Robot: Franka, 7 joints.
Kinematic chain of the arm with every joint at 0, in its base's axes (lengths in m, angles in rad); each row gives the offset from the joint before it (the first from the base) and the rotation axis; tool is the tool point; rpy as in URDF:
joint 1: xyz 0 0 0.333 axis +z
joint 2: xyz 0 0 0 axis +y
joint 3: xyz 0 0 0.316 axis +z
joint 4: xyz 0.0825 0 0 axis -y
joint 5: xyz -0.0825 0 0.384 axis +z
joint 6: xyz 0 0 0 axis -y
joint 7: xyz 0.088 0 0 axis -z
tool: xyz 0 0 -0.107 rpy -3.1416 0 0
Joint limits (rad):
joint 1: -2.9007..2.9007
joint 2: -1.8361..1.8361
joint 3: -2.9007..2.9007
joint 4: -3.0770..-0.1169
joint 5: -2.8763..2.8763
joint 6: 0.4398..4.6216
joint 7: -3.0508..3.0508
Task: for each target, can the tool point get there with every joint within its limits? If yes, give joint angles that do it. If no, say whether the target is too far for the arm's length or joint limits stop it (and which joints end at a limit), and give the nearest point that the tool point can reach.
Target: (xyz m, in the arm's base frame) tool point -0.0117 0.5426 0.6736
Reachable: yes | joints -0.3325 -1.3188 0.9171 -1.9628 -0.9488 3.3087 2.1210
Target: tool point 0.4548 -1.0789 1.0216
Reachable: no: too far | nearest point 0.2872 -0.6814 0.7679 | short by 0.500 m
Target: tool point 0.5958 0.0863 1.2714
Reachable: no: too far | nearest point 0.4585 0.0664 1.0551 | short by 0.257 m
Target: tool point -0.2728 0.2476 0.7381
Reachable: yes | joints 1.0966 -0.7990 0.6814 -1.7220 0.4035 1.2174 -1.0653
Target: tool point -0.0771 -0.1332 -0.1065
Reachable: yes | joints -0.7986 1.3812 -0.2987 -2.4351 -0.4564 2.2509 -2.1524
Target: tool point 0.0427 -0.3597 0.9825
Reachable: yes | joints 1.4931 -1.3875 -0.0196 -1.4282 -1.5318 2.0108 -0.7122
